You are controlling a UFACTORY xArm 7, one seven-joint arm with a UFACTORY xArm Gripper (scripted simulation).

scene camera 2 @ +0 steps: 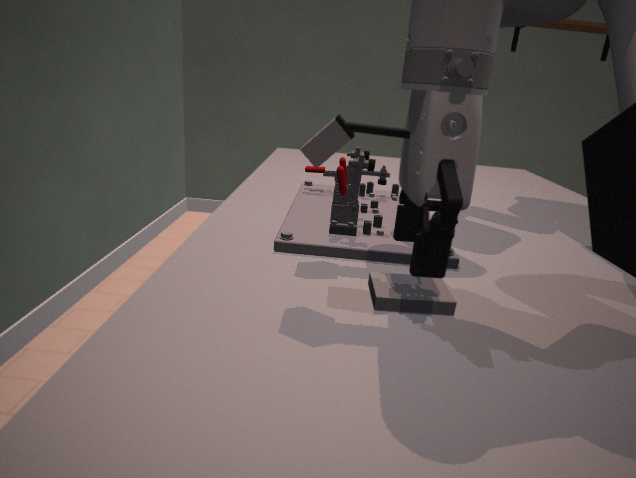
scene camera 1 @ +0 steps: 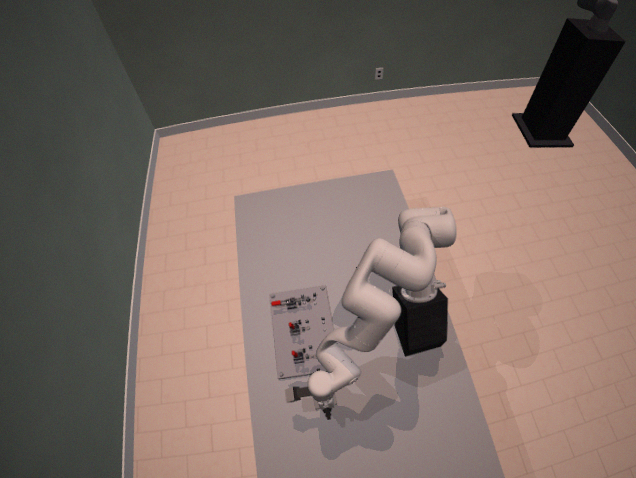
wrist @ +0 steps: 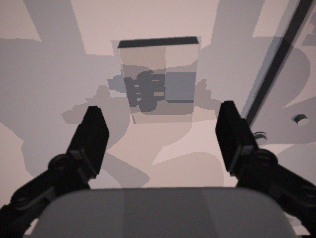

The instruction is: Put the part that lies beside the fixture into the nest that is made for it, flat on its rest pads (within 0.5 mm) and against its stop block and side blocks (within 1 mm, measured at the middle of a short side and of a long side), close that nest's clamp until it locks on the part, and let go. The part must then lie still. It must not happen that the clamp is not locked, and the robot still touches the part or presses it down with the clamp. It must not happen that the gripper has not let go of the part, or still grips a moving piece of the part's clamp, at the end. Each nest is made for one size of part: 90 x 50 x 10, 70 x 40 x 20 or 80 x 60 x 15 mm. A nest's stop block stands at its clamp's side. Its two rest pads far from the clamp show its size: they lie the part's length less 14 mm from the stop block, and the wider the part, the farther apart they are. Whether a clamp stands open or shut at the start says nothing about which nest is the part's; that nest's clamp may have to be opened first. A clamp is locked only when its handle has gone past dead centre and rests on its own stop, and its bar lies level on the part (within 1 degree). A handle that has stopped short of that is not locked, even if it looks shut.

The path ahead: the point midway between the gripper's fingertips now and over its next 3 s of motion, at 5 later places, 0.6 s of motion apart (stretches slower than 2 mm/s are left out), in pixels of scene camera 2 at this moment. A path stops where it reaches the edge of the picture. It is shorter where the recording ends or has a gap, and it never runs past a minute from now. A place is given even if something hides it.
The gripper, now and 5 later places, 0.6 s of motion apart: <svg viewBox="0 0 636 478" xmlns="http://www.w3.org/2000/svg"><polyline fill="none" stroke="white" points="416,256 414,264 412,278 410,289 411,287 418,242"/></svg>
